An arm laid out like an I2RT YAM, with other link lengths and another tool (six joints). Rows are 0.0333 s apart.
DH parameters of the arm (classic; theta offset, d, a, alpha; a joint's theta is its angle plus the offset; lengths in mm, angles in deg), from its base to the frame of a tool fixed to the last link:
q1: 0 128.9 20.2 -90
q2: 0 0 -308.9 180
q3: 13.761 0 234.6 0
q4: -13.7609 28.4 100.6 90
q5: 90 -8.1 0 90
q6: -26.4 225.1 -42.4 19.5
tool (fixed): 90 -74.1 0 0
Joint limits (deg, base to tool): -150..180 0..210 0..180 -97..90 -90..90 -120..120
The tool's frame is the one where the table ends.
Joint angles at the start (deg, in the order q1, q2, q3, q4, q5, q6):
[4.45 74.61 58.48 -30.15 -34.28 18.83]
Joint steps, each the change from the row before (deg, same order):
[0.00 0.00 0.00 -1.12 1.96 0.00]
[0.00 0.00 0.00 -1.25 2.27 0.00]
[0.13 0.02 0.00 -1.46 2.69 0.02]
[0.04 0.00 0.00 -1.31 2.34 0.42]
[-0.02 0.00 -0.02 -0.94 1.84 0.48]
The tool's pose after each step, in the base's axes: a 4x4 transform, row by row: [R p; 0 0 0 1], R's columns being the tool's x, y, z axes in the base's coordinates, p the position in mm. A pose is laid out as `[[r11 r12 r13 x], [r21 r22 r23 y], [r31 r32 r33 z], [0 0 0 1]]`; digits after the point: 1 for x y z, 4 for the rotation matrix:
[[-0.4563 -0.5193 0.7226 291.6], [0.0382 0.7998 0.5990 110.3], [-0.8890 0.3010 -0.3451 246.8], [0 0 0 1]]
[[-0.4727 -0.4921 0.7310 291.2], [0.0231 0.8223 0.5685 105.8], [-0.8809 0.2856 -0.3774 240.7], [0 0 0 1]]
[[-0.4926 -0.4620 0.7375 290.2], [0.0041 0.8463 0.5328 100.9], [-0.8703 0.2654 -0.4149 233.5], [0 0 0 1]]
[[-0.5132 -0.4299 0.7429 289.1], [-0.0062 0.8673 0.4977 96.2], [-0.8583 0.2508 -0.4478 227.7], [0 0 0 1]]
[[-0.5292 -0.4025 0.7470 288.3], [-0.0114 0.8837 0.4680 92.2], [-0.8484 0.2391 -0.4722 223.3], [0 0 0 1]]

